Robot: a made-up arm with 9 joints. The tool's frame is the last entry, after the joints. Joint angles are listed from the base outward.
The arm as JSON. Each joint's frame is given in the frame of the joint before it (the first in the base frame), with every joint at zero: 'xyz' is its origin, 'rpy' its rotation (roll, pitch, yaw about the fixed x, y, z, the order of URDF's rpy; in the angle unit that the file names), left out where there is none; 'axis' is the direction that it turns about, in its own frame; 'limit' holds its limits. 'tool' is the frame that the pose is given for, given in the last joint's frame.
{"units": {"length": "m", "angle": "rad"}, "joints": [
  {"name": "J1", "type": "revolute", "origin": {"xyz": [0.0, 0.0, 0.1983], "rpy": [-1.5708, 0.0, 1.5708]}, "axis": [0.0, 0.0, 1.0], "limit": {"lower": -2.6, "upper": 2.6}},
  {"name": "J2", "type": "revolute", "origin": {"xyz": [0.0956, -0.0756, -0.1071], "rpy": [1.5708, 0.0, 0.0]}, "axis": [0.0, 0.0, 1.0], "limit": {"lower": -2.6, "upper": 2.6}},
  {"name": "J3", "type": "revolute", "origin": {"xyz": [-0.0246, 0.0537, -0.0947], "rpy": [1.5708, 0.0, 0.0]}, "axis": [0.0, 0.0, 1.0], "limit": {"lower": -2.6, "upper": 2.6}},
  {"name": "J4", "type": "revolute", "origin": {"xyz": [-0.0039, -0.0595, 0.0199], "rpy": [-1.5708, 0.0, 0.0]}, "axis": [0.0, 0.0, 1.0], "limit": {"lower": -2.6, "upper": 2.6}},
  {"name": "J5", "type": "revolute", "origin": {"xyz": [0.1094, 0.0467, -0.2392], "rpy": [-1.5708, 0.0, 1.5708]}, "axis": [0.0, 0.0, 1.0], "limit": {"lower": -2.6, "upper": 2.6}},
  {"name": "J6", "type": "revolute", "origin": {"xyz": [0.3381, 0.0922, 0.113], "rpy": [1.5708, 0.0, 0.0]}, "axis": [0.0, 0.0, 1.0], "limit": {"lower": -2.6, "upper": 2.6}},
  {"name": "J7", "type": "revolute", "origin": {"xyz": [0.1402, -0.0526, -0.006], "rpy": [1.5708, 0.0, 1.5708]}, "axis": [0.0, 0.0, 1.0], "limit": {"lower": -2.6, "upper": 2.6}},
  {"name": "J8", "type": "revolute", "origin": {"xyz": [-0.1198, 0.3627, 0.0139], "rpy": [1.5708, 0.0, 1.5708]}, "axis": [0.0, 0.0, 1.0], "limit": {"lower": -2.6, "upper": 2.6}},
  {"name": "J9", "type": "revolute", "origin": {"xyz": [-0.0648, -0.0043, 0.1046], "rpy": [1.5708, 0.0, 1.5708]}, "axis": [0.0, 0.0, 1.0], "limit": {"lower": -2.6, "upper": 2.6}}
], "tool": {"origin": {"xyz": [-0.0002, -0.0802, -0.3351], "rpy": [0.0, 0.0, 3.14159]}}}
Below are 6 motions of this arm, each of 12 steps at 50 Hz.
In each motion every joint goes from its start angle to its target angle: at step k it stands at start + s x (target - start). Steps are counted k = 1, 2, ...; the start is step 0. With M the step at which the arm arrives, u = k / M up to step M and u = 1 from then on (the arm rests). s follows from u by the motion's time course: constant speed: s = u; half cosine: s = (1 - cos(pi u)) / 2; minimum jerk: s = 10 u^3 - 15 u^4 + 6 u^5.
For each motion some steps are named. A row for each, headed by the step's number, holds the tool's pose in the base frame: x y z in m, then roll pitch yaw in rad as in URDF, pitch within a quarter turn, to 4 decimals.
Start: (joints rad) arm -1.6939 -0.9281 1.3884 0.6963 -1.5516 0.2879 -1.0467 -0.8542 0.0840
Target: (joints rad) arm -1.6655 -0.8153 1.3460 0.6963 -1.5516 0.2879 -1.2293 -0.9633 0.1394
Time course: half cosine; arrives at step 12
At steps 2, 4, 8, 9, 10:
2: -0.2908 0.0742 -0.0355 -1.2218 -1.0477 -1.6930
4: -0.2817 0.0785 -0.0528 -1.1496 -1.0147 -1.7330
8: -0.2547 0.0915 -0.0976 -0.9867 -0.9202 -1.8026
9: -0.2488 0.0944 -0.1065 -0.9579 -0.9002 -1.8111
10: -0.2443 0.0966 -0.1131 -0.9367 -0.8849 -1.8165

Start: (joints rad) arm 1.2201 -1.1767 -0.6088 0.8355 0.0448 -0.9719 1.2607 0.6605 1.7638
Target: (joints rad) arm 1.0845 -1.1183 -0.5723 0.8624 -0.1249 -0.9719 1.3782 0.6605 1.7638
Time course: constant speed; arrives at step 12
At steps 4, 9, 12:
4: -0.4037 -0.1355 -0.0130 -2.6642 0.3137 -2.0499
9: -0.3980 -0.1144 -0.0071 -2.7421 0.3477 -2.1640
12: -0.3940 -0.1023 -0.0026 -2.7937 0.3609 -2.2335

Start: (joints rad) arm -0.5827 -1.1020 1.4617 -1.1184 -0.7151 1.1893 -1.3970 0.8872 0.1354
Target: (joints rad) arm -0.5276 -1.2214 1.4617 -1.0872 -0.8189 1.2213 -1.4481 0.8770 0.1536
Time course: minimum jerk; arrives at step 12
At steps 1, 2, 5, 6, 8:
1: 0.2114 0.0224 0.4762 -1.9282 0.9435 0.0173
2: 0.2112 0.0226 0.4757 -1.9300 0.9414 0.0110
5: 0.2083 0.0244 0.4702 -1.9479 0.9188 -0.0534
6: 0.2068 0.0253 0.4675 -1.9564 0.9070 -0.0845
8: 0.2039 0.0271 0.4623 -1.9716 0.8835 -0.1421

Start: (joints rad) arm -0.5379 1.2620 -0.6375 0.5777 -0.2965 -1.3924 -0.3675 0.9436 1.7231
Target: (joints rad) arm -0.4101 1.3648 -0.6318 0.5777 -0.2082 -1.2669 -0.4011 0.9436 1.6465
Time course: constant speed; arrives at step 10
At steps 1, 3, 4, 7, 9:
1: 0.4205 -0.1941 0.0258 -1.5628 -0.0012 1.9466
3: 0.4290 -0.1885 0.0284 -1.5601 0.0050 1.9994
4: 0.4331 -0.1856 0.0297 -1.5579 0.0080 2.0259
7: 0.4449 -0.1768 0.0331 -1.5477 0.0163 2.1055
9: 0.4523 -0.1707 0.0350 -1.5381 0.0210 2.1587

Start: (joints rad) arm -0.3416 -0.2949 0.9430 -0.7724 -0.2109 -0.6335 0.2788 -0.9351 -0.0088
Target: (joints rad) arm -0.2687 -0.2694 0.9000 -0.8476 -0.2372 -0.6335 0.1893 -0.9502 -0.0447
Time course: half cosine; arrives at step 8
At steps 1, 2, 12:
1: 0.0742 0.4906 0.8830 -3.1209 0.7757 1.7580
2: 0.0782 0.4946 0.8786 -3.1060 0.7807 1.7639
12: 0.1094 0.5252 0.8422 -2.9877 0.8198 1.8084

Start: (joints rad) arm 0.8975 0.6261 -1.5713 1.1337 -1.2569 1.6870 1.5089 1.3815 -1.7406
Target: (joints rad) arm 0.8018 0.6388 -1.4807 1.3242 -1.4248 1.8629 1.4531 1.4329 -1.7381
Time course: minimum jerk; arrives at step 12
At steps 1, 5, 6, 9, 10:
1: -0.4259 0.3065 0.1804 -1.8968 0.9425 -1.0413
5: -0.3952 0.3462 0.1506 -1.8766 0.9047 -1.1355
6: -0.3808 0.3621 0.1371 -1.8690 0.8874 -1.1775
9: -0.3430 0.3978 0.1016 -1.8526 0.8409 -1.2833
10: -0.3365 0.4031 0.0954 -1.8502 0.8326 -1.3009

